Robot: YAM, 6 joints.
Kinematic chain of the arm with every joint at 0, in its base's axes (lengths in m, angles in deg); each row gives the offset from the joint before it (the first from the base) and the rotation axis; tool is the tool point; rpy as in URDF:
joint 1: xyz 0 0 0.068 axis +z
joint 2: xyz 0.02 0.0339 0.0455 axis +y
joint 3: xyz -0.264 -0.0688 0 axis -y
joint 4: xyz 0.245 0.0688 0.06 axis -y
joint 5: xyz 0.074 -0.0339 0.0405 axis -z
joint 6: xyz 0.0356 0 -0.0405 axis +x
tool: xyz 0 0 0 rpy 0 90 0
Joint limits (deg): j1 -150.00..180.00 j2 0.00..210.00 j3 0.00..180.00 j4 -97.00..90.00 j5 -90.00..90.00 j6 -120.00..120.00
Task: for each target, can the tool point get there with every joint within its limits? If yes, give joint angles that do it. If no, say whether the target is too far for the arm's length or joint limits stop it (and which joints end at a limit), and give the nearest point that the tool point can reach.
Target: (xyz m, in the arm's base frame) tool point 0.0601 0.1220 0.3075
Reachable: yes | joints 58.62 26.56 24.74 14.58 -20.03 49.64
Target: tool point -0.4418 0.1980 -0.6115
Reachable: no: too far | nearest point -0.3488 0.1563 -0.3548 | short by 0.276 m
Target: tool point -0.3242 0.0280 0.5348
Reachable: yes | joints -1.09 25.90 106.88 66.73 -37.77 31.15
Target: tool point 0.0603 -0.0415 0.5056
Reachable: yes | joints -48.81 48.03 94.46 -59.15 -30.45 4.09
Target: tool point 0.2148 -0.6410 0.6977
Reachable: no: too far | nearest point 0.1549 -0.4621 0.5297 | short by 0.253 m
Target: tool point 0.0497 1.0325 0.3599
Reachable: no: too far | nearest point 0.0302 0.6274 0.2613 | short by 0.417 m
